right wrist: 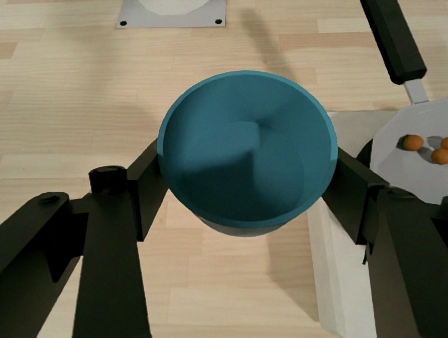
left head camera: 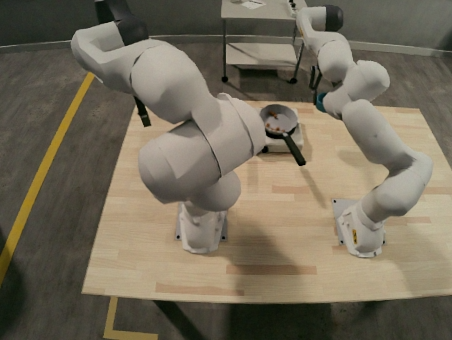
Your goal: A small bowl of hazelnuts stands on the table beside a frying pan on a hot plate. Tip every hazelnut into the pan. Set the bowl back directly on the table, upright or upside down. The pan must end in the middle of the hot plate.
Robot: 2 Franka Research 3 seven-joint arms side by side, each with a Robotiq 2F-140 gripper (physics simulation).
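My right gripper is shut on the teal bowl, near the table's back edge and right of the hot plate in the left head camera. No hazelnuts show in the bowl. The frying pan sits on the white hot plate, its black handle pointing toward the front right in the left head camera. Several hazelnuts lie in the pan. My left gripper is open at the table's back left; part of it is hidden behind the left arm.
The left arm stretches over the left part of the wooden table and ends beside the pan. The right arm reaches over the right side. A wheeled cart stands on the floor behind the table.
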